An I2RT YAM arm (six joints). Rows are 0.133 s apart.
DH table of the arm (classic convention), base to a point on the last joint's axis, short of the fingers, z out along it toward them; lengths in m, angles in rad. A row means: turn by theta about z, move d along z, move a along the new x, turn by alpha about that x. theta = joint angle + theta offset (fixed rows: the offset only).
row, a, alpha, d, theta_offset
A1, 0.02, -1.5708, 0.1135, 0
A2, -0.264, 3.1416, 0, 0
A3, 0.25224, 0, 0, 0.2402
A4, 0.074, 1.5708, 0, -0.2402
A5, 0, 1.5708, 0, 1.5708
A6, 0, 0, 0.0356, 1.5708
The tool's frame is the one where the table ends.
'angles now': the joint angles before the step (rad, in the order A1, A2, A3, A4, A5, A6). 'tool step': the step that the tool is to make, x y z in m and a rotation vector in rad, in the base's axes. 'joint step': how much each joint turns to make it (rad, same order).
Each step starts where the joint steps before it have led.
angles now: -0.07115, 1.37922, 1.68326, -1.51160, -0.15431, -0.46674
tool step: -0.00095, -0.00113, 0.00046, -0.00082, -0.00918, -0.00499
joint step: -0.00535, -0.00609, -0.00418, 0.00725, 0.00000, -0.00039
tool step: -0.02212, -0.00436, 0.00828, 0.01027, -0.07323, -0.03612
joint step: -0.03240, -0.08737, -0.03779, 0.02404, -0.01411, 0.01033
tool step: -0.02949, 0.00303, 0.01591, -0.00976, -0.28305, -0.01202
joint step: -0.00385, -0.17853, -0.10071, 0.20790, -0.01337, 0.01905
